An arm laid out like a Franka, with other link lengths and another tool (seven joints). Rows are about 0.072 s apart.
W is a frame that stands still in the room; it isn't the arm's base.
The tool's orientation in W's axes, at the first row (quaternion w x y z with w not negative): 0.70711 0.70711 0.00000 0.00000
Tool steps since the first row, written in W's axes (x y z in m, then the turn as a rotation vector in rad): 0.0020 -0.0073 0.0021 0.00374 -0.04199 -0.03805; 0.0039 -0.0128 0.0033 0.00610 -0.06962 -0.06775; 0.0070 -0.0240 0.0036 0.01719 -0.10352 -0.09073; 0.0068 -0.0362 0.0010 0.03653 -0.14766 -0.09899; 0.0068 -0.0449 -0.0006 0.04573 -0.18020 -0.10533; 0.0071 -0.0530 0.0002 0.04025 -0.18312 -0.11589; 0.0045 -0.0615 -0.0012 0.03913 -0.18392 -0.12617; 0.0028 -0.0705 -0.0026 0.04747 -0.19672 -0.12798; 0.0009 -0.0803 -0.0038 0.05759 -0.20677 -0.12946; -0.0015 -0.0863 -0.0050 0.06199 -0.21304 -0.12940
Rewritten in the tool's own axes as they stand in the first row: 0.0020 0.0021 0.0073 0.00374 -0.03805 0.04199; 0.0039 0.0033 0.0128 0.00610 -0.06775 0.06962; 0.0070 0.0036 0.0240 0.01719 -0.09073 0.10352; 0.0068 0.0010 0.0362 0.03653 -0.09899 0.14766; 0.0068 -0.0006 0.0449 0.04573 -0.10533 0.18020; 0.0071 0.0002 0.0530 0.04025 -0.11589 0.18312; 0.0045 -0.0012 0.0615 0.03913 -0.12617 0.18392; 0.0028 -0.0026 0.0705 0.04747 -0.12798 0.19672; 0.0009 -0.0038 0.0803 0.05759 -0.12946 0.20677; -0.0015 -0.0050 0.0863 0.06199 -0.12940 0.21304
